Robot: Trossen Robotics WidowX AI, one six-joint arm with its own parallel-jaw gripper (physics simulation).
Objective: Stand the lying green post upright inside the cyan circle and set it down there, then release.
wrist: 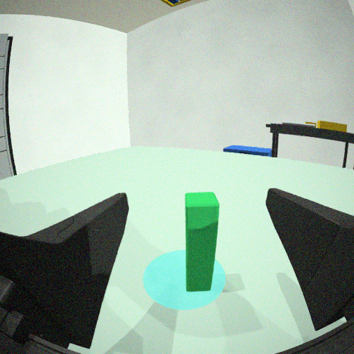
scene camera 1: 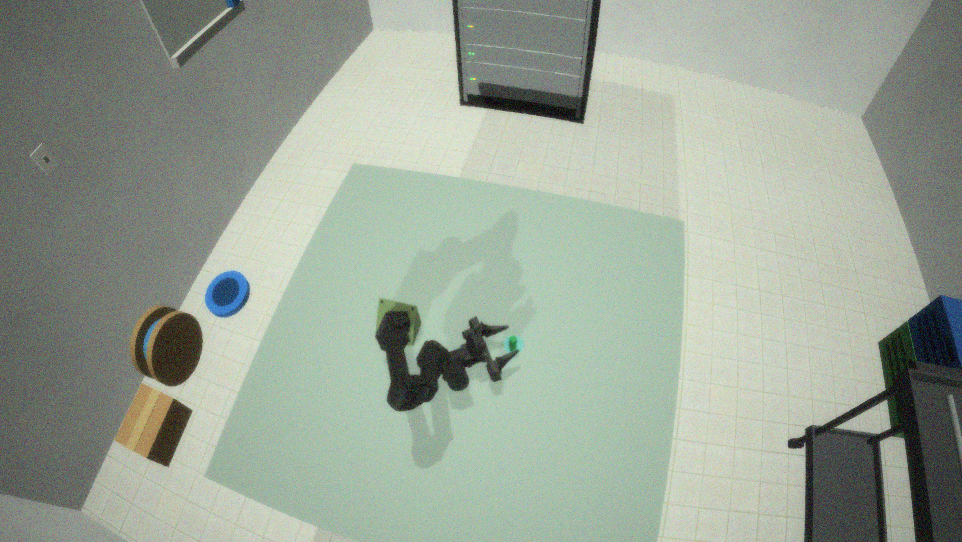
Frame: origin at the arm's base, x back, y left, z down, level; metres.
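Seen in the pictures: gripper, fingertip midpoint: [scene camera 1: 513, 338]; arm's base, origin of the base link: [scene camera 1: 398, 321].
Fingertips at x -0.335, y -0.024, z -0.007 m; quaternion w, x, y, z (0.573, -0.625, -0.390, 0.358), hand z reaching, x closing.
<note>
Pixels of each thing's middle, then the offset from my fingertips to it. "spot": a spot on its surface instead. Level surfaces: height alone.
- green post, body centre: [scene camera 1: 512, 343] dx +0.001, dy -0.001, dz +0.031 m
- cyan circle, surface spot: [scene camera 1: 519, 346] spot: dx -0.019, dy +0.006, dz +0.064 m
- pale green mat, its level: dz +0.065 m
The green post [scene camera 1: 512, 342] [wrist: 201, 245] stands upright on the cyan circle. In the wrist view its foot is within the circle, right of its middle. The cyan circle [scene camera 1: 519, 346] [wrist: 162, 280] lies flat on the pale green mat. My gripper [scene camera 1: 512, 341] [wrist: 199, 198] is wide open, with one finger on each side of the post and a gap between each finger and the post. Neither finger touches it. The part of the circle behind the post is hidden in the wrist view.
The pale green mat [scene camera 1: 572, 430] [wrist: 70, 172] lies under the arm. A blue round dish [scene camera 1: 226, 293], a wooden drum [scene camera 1: 176, 348] and a wooden box [scene camera 1: 154, 424] are at the left. A server rack [scene camera 1: 459, 67] stands at the back. A dark cart [scene camera 1: 809, 484] is at the right.
</note>
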